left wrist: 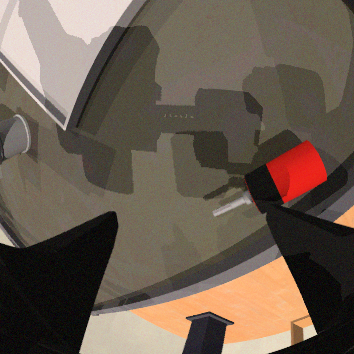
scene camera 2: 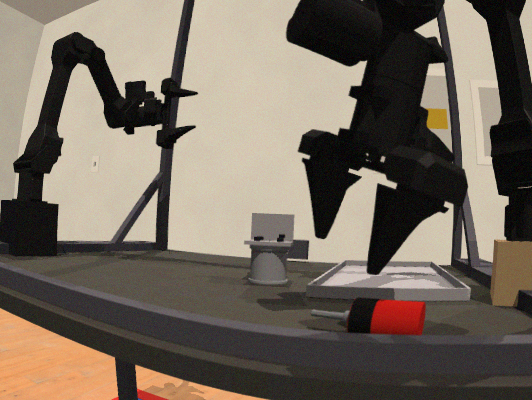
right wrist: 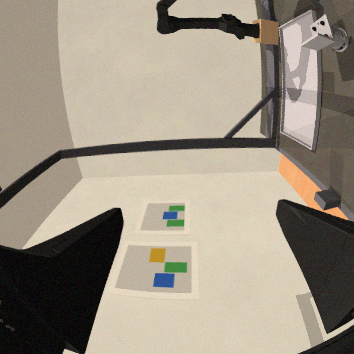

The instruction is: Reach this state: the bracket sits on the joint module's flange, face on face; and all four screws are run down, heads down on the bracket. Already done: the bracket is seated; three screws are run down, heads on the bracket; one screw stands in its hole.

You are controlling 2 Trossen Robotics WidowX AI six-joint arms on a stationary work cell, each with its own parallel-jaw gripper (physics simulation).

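Seen in the pictures: left gripper, fingertip midpoint: (left wrist: 193,216) (scene camera 2: 343,254); right gripper, fingertip midpoint: (scene camera 2: 196,109) (right wrist: 202,212); left arm's base, link origin: (scene camera 2: 530,240) (right wrist: 256,30).
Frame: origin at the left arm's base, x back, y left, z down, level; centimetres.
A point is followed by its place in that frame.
The grey joint module (scene camera 2: 269,270) @[x -38.7, y 1.9, z 5.6 cm] (left wrist: 16,136) @[x -38.1, y 1.3, z 5.4 cm] (right wrist: 342,40) @[x -43.2, y -0.8, z 6.0 cm] stands upright on the table. The light grey bracket (scene camera 2: 272,226) @[x -41.7, y -3.0, z -1.2 cm] (right wrist: 321,26) @[x -40.7, y 1.0, z 1.1 cm] sits on its flange with one plate upright. Dark screw heads (scene camera 2: 258,238) @[x -40.8, y 2.3, z 0.8 cm] show on the bracket in scene camera 2; one at the right looks taller. How deep each screw sits is too small to tell. The red and black screwdriver (scene camera 2: 387,316) @[x -14.2, y 24.1, z 5.3 cm] (left wrist: 295,172) @[x -13.8, y 21.8, z 4.5 cm] lies on its side near the table's front edge. My left gripper (scene camera 2: 348,254) @[x -20.0, y 19.5, z 1.1 cm] (left wrist: 193,216) @[x -20.0, y 19.5, z 1.1 cm] is open and empty above it. My right gripper (scene camera 2: 195,110) @[x -73.4, y -15.1, z -29.6 cm] (right wrist: 202,212) @[x -73.4, y -15.1, z -29.6 cm] is open and empty, high at the left.
A shallow light tray (scene camera 2: 385,293) @[x -19.3, y 5.2, z 6.8 cm] (right wrist: 318,105) @[x -36.7, y -20.0, z 7.0 cm] lies right of the joint module in scene camera 2. A tan block (scene camera 2: 505,272) @[x -3.8, y 5.0, z 3.7 cm] (right wrist: 267,32) @[x -5.0, y -0.5, z 3.0 cm] stands at the far right there. Dark frame posts (scene camera 2: 163,215) @[x -95.2, y -26.1, z -2.7 cm] rise at the table's back corners.
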